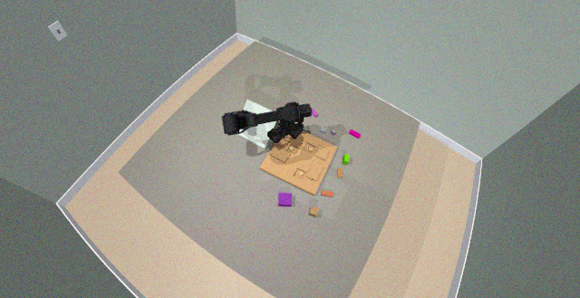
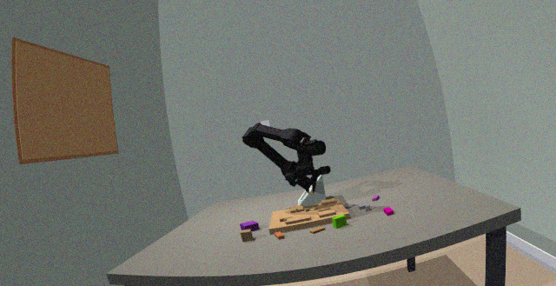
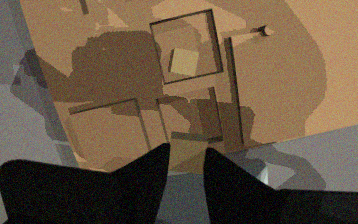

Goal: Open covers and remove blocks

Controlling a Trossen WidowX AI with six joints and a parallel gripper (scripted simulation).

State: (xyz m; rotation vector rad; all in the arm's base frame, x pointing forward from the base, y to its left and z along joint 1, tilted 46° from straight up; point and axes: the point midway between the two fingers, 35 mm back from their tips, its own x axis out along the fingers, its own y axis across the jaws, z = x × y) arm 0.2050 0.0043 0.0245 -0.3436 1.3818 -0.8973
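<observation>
The tan puzzle board is 10 cm ahead of my gripper tip, 6 cm below it and 2 cm to the right of it. From my gripper tip the other things lie so: grey block (21 cm ahead, 19 cm to the left, 7 cm below); then brown piece (32 cm ahead, 8 cm below, 2 cm to the right); then violet piece (27 cm to the left, 8 cm below, 6 cm ahead).
</observation>
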